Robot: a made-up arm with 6 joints.
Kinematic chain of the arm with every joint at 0, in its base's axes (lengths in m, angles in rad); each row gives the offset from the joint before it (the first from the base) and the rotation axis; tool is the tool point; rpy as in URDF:
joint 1: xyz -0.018 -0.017 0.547 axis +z
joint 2: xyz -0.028 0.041 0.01 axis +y
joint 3: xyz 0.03 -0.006 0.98 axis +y
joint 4: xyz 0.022 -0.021 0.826 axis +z
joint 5: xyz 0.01 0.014 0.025 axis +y
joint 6: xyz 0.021 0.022 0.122 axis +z
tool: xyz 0.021 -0.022 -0.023 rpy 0 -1.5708 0
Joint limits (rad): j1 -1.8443..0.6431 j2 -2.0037..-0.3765 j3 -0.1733..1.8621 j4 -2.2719..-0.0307 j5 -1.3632..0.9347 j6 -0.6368..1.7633
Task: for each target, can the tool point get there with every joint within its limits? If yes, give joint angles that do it. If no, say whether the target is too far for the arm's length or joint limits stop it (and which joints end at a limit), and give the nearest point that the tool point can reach.
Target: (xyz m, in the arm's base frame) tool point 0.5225 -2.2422 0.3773
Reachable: no: too far | nearest point 0.1214 -0.5907 1.4529 | short by 2.011 m
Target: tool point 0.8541 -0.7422 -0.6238
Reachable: no: joint limits stop it (at a limit: joint 2, joint 3, joint 5) | nearest point 0.3876 -0.3543 1.4046 | short by 2.117 m
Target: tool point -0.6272 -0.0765 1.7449
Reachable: yes | joints -0.0059 -1.2633 1.5759 -1.2435 0.3932 -0.0382
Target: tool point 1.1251 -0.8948 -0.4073
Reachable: no: joint limits stop it (at a limit: joint 2, joint 3, joint 6) | nearest point 0.4131 -0.3480 1.4111 | short by 2.028 m
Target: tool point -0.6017 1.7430 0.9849
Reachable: yes | joints -1.2736 -1.6233 0.4831 -1.8912 -0.1463 1.2712
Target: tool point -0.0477 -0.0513 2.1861
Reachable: yes | joints -1.6561 -0.5519 1.1013 -1.2129 -0.0655 0.4709
